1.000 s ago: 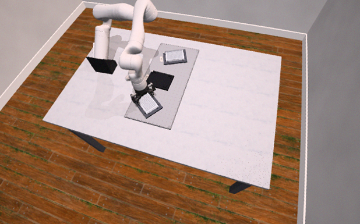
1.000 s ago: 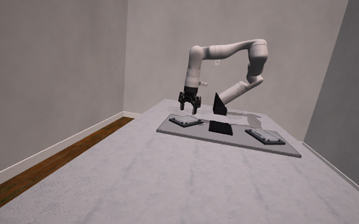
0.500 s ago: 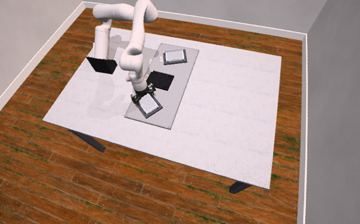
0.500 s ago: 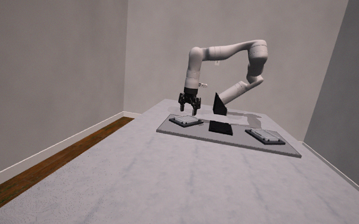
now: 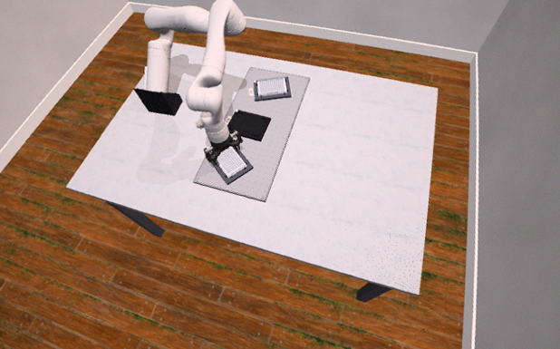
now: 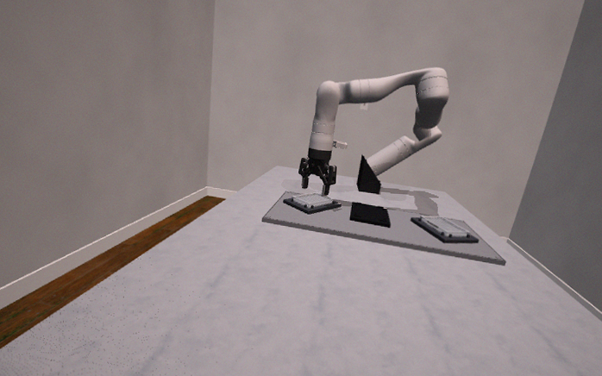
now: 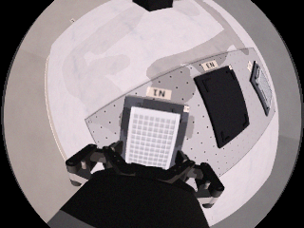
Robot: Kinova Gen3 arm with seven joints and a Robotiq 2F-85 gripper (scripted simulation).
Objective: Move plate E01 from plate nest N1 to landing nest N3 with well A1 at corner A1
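The nest N1 is 5 cm below my hand. Also, from my hand: landing nest N3: 19 cm to the left, 5 cm below, 3 cm ahead.
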